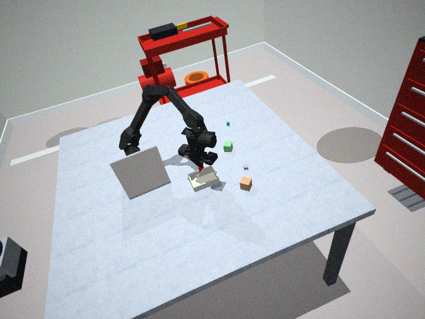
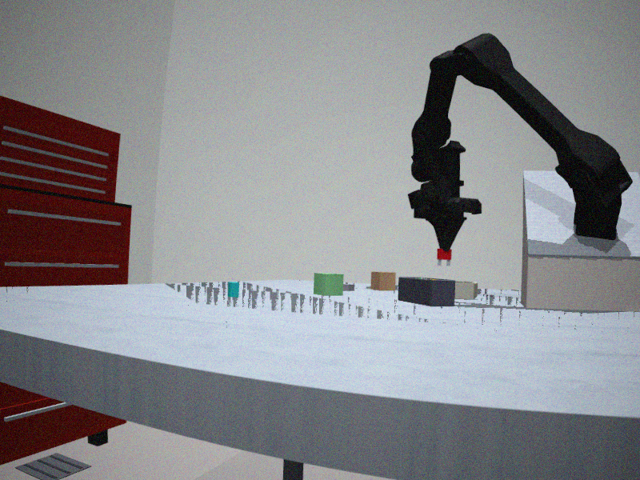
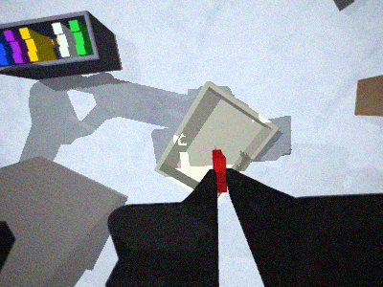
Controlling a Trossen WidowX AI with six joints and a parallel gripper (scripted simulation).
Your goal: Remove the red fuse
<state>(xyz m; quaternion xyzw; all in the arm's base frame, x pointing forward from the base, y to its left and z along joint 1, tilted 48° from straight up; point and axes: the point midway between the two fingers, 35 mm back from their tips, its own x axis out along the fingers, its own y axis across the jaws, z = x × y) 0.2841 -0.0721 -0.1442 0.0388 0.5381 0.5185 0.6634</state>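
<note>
My gripper tip is now 90 mm above the cream tray. The rest, counted from my gripper tip: red fuse: 10 mm below; then green fuse: 180 mm to the left, 70 mm below, 20 mm ahead; then white fuse: 200 mm to the left, 70 mm below.
</note>
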